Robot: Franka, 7 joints.
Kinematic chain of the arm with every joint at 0, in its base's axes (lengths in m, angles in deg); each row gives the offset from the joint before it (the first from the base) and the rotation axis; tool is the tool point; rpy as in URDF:
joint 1: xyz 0 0 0.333 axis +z
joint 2: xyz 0 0 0 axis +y
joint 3: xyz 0 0 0.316 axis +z
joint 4: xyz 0.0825 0 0 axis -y
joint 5: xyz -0.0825 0 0.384 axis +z
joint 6: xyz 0 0 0 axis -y
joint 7: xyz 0.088 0 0 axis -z
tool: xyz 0 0 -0.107 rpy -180 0 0
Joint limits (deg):
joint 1: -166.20..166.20
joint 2: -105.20..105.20
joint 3: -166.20..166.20
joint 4: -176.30..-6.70
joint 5: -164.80..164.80
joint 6: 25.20..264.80
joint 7: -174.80..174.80
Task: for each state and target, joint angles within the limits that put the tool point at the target. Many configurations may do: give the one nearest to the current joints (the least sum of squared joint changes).
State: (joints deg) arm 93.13 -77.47 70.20 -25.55 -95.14 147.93 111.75
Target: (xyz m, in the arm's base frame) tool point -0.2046 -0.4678 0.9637
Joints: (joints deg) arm 108.56 -60.91 42.11 -61.46 -96.14 143.96 111.75
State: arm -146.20 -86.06 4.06 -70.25 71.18 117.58 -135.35
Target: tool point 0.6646 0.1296 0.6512
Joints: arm -145.90 -105.20 20.70 -71.98 69.70 101.52 -135.35
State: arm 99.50 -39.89 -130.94 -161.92 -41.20 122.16 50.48
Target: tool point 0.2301 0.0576 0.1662
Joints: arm 86.00 -47.73 -99.55 -165.43 -32.15 111.72 50.48
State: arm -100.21 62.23 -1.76 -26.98 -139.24 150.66 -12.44
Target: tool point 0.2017 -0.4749 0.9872
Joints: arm -72.67 31.29 5.15 -6.70 -136.01 166.46 -12.44
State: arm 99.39 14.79 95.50 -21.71 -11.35 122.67 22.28
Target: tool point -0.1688 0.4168 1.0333
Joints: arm 90.99 30.39 92.31 -11.05 -12.55 112.43 22.28
